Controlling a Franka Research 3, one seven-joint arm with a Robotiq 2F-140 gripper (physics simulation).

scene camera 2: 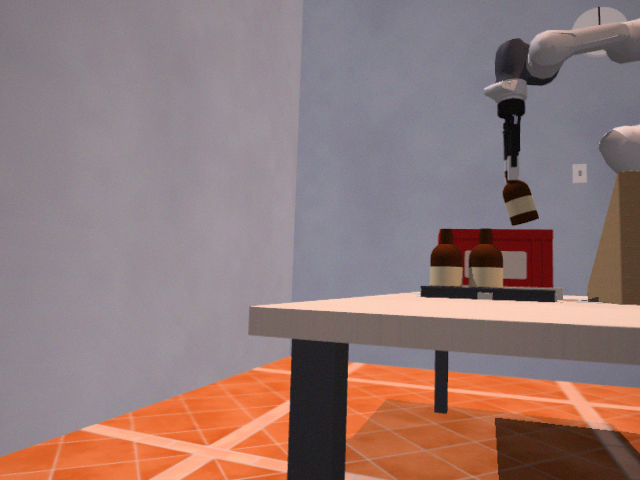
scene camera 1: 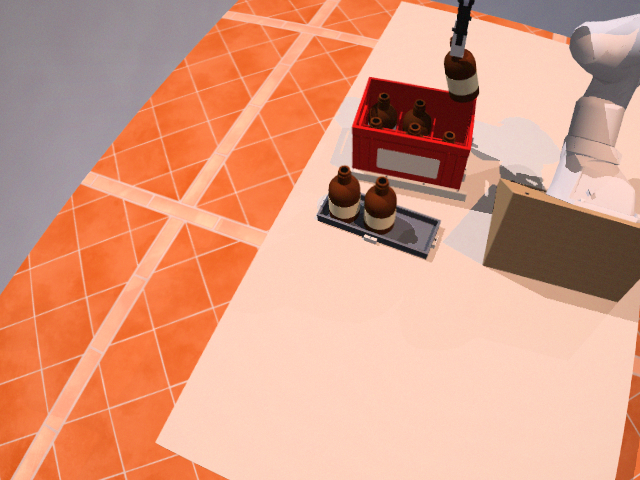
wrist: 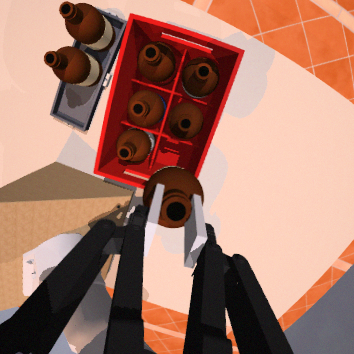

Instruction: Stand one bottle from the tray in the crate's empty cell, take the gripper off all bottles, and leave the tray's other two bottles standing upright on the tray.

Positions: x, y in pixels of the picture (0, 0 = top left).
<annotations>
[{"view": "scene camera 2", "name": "gripper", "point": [512, 181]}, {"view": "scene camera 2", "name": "brown bottle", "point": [519, 202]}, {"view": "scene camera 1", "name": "brown bottle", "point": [461, 74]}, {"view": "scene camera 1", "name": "light rail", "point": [397, 182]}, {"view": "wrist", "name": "gripper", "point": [174, 201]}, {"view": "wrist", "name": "brown bottle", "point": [179, 184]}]
</annotations>
